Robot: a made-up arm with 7 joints.
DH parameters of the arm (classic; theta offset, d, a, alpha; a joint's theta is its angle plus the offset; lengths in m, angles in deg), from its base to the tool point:
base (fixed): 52.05 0 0.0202 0
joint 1: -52.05 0.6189 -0.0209 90
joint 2: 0 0.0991 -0.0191 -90
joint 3: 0 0.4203 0.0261 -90
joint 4: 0 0.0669 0.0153 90
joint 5: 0 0.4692 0.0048 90
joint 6: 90 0.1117 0.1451 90
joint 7: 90 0.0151 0.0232 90
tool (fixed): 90 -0.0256 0 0
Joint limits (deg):
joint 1: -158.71..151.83
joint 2: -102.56..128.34
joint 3: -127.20..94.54
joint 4: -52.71..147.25
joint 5: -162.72..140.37
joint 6: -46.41..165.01
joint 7: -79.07..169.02
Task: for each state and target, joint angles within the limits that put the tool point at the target. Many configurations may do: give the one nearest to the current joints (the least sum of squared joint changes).
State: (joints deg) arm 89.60 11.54 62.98 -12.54 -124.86 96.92 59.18
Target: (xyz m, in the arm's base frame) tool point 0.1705 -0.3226 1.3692
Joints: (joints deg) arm 88.76 -0.12 53.37 -33.86 -117.99 125.55 60.06
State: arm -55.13 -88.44 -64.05 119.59 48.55 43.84 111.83
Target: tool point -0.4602 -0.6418 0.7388
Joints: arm -65.06 -74.89 -84.87 87.25 42.83 42.45 116.09
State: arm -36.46 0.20 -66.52 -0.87 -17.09 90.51 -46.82
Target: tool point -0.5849 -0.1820 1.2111
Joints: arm 13.71 36.39 -57.19 -0.95 -2.80 116.39 -47.80
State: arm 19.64 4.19 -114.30 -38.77 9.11 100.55 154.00
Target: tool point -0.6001 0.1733 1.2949
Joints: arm -2.44 40.64 -103.92 -17.06 16.14 71.42 157.28
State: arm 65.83 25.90 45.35 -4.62 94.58 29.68 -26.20
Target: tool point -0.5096 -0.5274 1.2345
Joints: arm 64.97 57.13 59.89 19.42 99.58 35.63 -21.72
